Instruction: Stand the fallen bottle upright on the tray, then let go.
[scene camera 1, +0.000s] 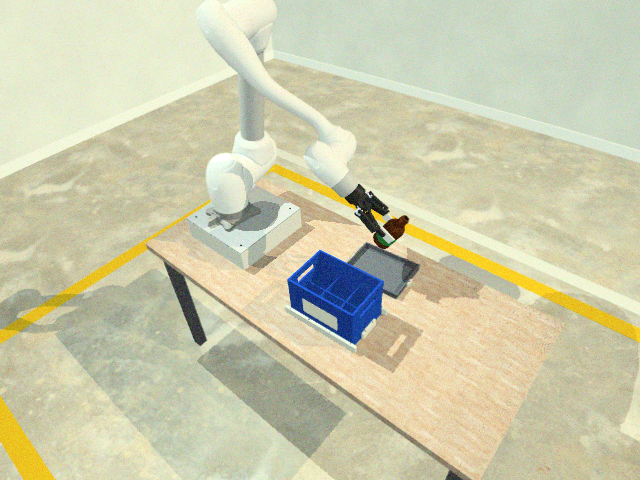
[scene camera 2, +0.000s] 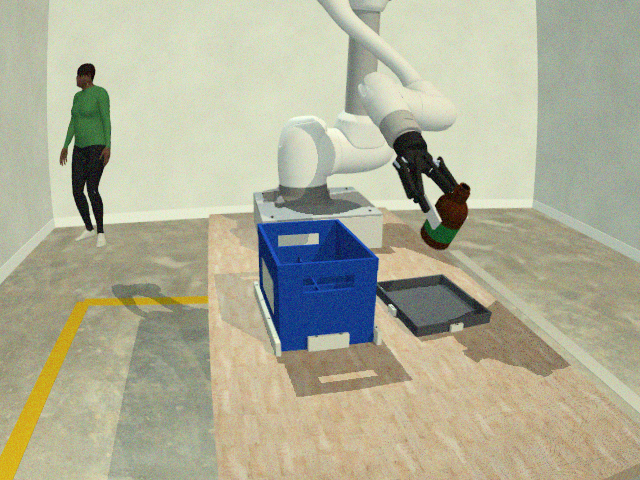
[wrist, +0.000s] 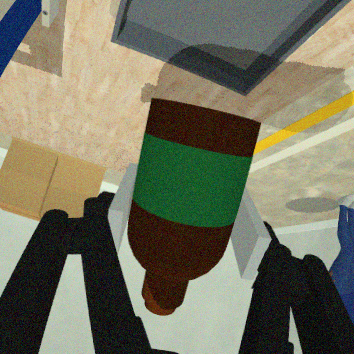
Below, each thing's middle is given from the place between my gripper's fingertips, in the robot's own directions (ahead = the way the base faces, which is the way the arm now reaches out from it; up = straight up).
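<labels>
Brown bottle (scene camera 2: 452, 208): my hand 1 cm past it, 1 cm to the left of it, 2 cm below it.
</labels>
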